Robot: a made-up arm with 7 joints. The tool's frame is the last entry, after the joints.
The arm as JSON. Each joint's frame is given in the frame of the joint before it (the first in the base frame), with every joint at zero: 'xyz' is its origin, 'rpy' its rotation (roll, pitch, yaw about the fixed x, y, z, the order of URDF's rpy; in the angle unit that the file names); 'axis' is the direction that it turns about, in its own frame. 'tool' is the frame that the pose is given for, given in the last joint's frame.
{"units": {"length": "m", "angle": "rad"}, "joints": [
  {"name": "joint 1", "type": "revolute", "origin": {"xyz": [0.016, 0.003, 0.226], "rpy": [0.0, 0.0, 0.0]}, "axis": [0.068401, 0.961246, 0.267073]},
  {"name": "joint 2", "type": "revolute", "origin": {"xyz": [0.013, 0.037, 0.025], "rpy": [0.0, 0.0, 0.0]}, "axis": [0.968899, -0.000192, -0.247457]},
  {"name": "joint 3", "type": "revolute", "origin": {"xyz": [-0.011, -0.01, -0.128], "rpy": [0.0, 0.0, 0.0]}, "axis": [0.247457, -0.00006, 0.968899]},
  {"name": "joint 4", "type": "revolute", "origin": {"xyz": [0.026, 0.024, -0.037], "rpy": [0.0, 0.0, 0.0]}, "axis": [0.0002, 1.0, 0.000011]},
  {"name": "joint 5", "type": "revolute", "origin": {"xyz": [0.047, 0.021, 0.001], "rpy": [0.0, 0.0, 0.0]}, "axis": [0.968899, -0.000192, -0.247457]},
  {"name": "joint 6", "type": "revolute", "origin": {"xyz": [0.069, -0.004, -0.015], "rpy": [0.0, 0.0, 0.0]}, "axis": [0.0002, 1.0, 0.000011]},
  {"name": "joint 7", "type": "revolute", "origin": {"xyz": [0.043, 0.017, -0.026], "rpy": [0.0, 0.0, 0.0]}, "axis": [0.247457, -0.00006, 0.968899]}
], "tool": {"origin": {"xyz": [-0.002, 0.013, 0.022], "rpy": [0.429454, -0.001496, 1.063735]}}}
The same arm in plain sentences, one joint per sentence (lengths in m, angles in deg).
The arm has seven revolute joints in a row. What follows holds with every joint at zero, and every direction is one of the base frame's. Joint 1 is mounted 0.016 m along +x and 0.003 m along +y and 0.226 m along +z from the base frame's origin and turns about the direction (0.068403, 0.961235, 0.26711). Joint 2 is mounted 0.013 m along +x and 0.037 m along +y and 0.025 m along +z from joint 1 and turns about the direction (0.968889, -0.0002, -0.247497). Joint 3 is mounted 0.011 m along -x and 0.01 m along -y and 0.128 m along -z from joint 2 and turns about the direction (0.247497, -0.0001, 0.968889). Joint 4 is mounted 0.026 m along +x and 0.024 m along +y and 0.037 m along -z from joint 3 and turns about the direction (0.0002, 1, 0). Joint 5 is mounted 0.047 m along +x and 0.021 m along +y and 0.001 m along +z from joint 4 and turns about the direction (0.968889, -0.0002, -0.247497). Joint 6 is mounted 0.069 m along +x and 0.004 m along -y and 0.015 m along -z from joint 5 and turns about the direction (0.0002, 1, 0). Joint 7 is mounted 0.043 m along +x and 0.017 m along +y and 0.026 m along -z from joint 6 and turns about the direction (0.247497, -0.0001, 0.968889). The tool frame, which is the frame that the pose is given for, is mounted 0.002 m along -x and 0.013 m along +y and 0.022 m along +z from joint 7; its axes are the base frame's turned by roll 24.61, pitch -0.09 and yaw 60.95 deg (as in URDF: about the fixed x, then y, then z).
